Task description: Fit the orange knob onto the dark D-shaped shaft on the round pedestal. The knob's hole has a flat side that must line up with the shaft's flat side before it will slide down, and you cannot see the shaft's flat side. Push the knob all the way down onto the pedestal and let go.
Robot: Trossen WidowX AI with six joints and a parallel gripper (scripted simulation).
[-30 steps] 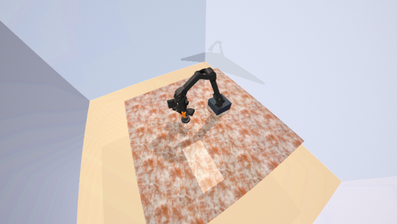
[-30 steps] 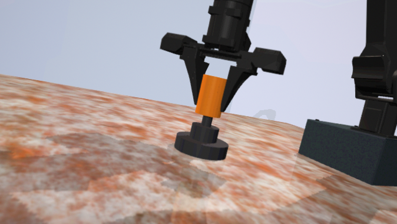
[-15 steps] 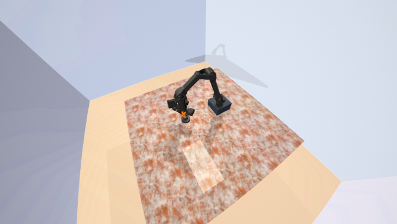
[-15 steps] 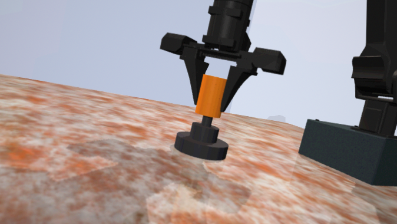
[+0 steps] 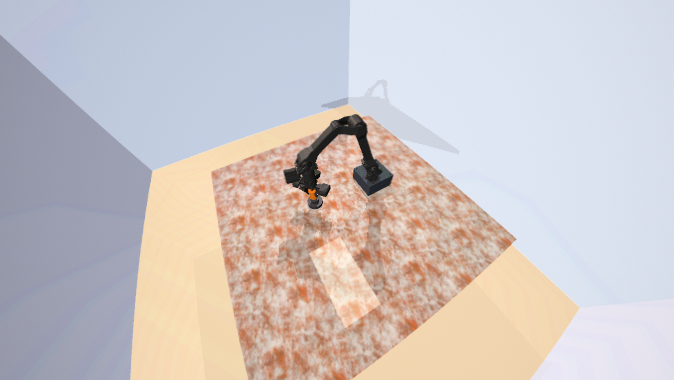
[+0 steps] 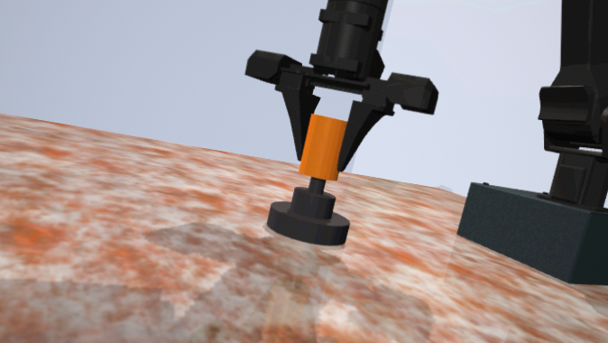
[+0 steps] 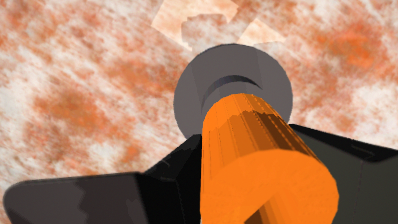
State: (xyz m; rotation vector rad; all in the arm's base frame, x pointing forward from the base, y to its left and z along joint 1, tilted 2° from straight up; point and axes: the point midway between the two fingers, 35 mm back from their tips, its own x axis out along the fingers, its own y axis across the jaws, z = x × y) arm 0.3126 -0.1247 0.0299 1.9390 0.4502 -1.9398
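The orange knob is 20 mm above my gripper tip. Round my gripper tip: pedestal 40 mm below.
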